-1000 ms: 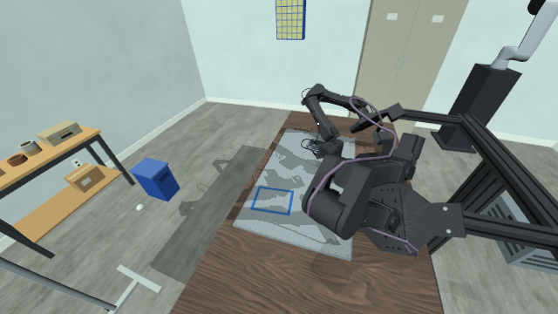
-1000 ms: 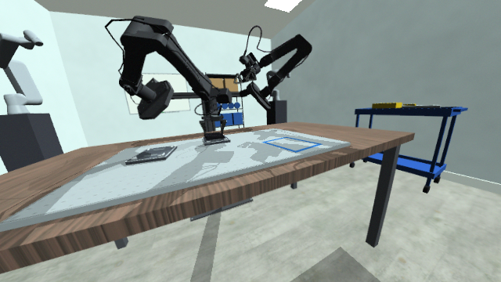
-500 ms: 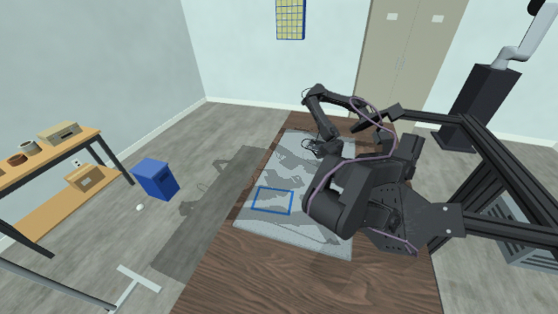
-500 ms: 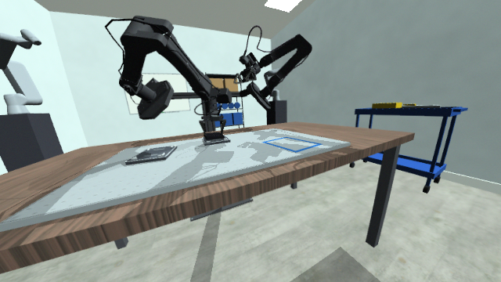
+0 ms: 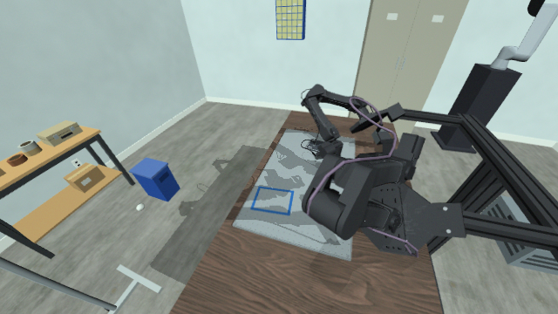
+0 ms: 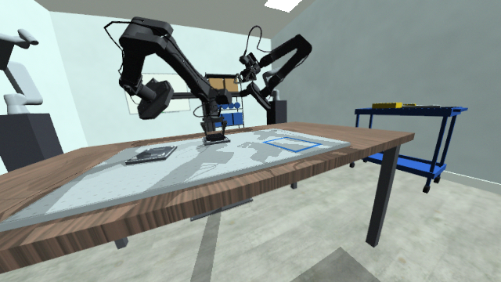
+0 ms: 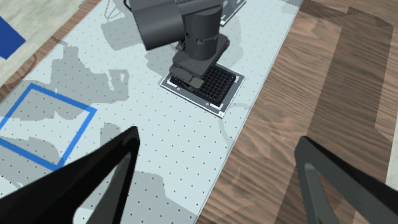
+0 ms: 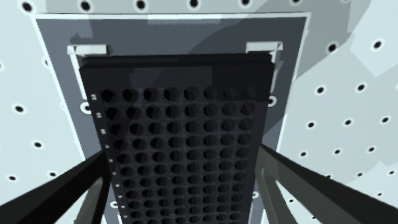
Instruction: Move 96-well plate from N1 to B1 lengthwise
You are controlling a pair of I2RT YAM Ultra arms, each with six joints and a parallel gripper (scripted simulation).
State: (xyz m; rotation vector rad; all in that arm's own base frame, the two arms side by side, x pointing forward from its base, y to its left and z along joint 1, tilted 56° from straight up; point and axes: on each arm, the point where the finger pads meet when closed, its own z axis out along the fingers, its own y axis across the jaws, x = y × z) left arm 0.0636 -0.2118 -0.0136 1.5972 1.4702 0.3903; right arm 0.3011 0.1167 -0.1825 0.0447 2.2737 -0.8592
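Now: the black 96-well plate 10 mm below my right hand and 10 mm behind it.
Right now my left hand is 90 mm short of the black 96-well plate, 210 mm to the left of it and 300 mm above it.
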